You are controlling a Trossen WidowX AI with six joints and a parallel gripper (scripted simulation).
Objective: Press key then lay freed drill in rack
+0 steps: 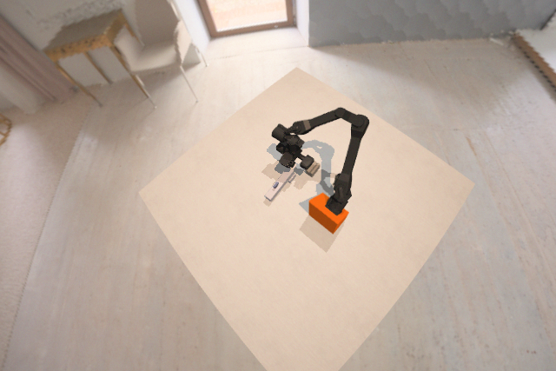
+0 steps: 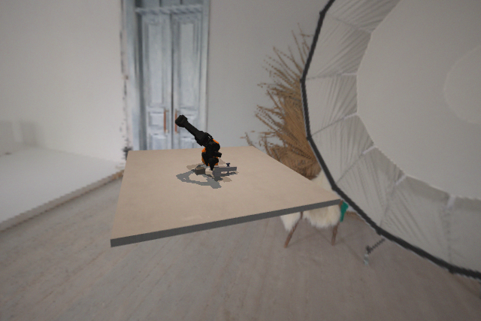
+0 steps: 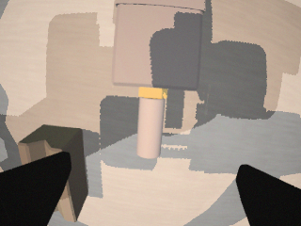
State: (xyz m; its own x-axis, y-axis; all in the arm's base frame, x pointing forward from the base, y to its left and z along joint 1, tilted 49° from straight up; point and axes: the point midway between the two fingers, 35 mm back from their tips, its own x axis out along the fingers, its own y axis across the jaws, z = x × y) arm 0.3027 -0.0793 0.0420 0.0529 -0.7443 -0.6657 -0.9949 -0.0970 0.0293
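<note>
My gripper tip is 7 cm to the right of the drill, 2 cm above it and 1 cm past it. Also, from my gripper tip: dark boxy part 7 cm behind, 5 cm to the right, 4 cm below; then key 15 cm to the left, 2 cm behind, 1 cm below; then grey holder 12 cm to the left, 3 cm below, 2 cm behind.
</note>
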